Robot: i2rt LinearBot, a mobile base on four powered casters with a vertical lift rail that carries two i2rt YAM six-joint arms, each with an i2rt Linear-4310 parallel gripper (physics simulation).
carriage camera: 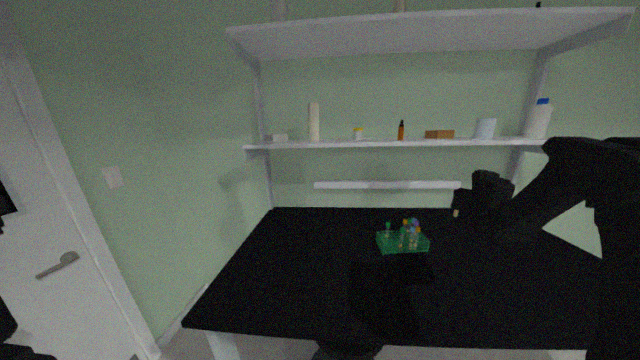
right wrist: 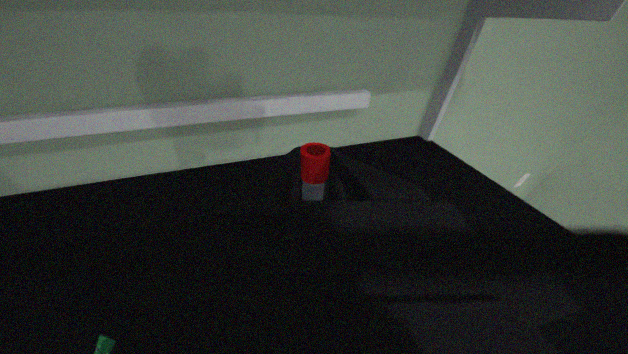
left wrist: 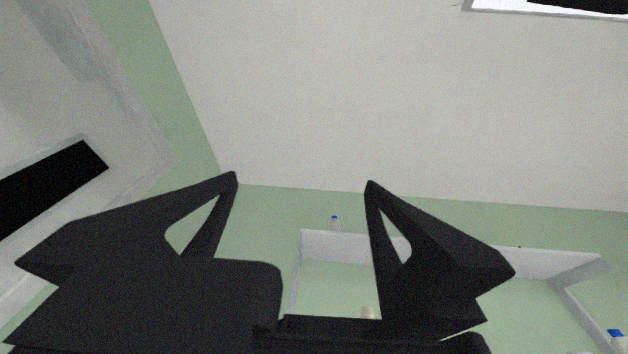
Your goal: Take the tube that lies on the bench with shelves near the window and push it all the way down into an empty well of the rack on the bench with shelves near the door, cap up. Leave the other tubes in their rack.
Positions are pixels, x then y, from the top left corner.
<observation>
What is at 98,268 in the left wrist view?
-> The left gripper.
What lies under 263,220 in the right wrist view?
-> The right gripper.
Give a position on a green tube rack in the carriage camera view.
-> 391,246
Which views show the right gripper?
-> The carriage camera view and the right wrist view only.
</observation>
